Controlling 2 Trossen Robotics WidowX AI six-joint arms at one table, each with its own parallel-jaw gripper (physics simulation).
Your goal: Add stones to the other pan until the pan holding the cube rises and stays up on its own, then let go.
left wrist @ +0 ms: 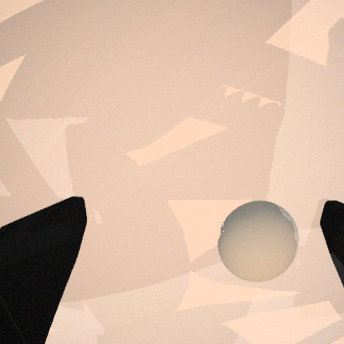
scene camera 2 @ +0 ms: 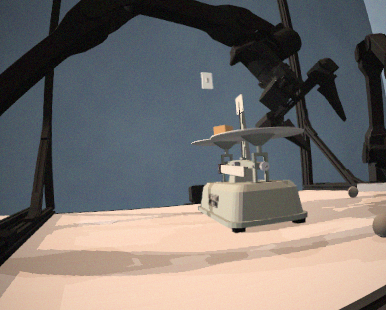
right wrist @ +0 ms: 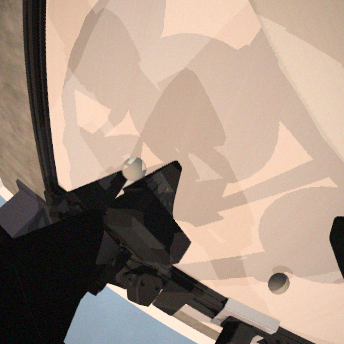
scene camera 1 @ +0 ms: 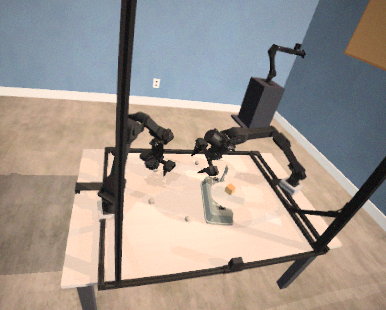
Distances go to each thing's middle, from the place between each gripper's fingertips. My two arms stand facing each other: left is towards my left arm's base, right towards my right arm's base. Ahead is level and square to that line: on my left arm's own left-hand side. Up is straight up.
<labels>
I see my right gripper 140 mm past the grey balance scale (scene camera 2: 244, 201), 90 mm to the left of it and 20 mm above it.
My left hand is 240 mm past the grey balance scale, 240 mm to the left of it and 110 mm below it.
</labels>
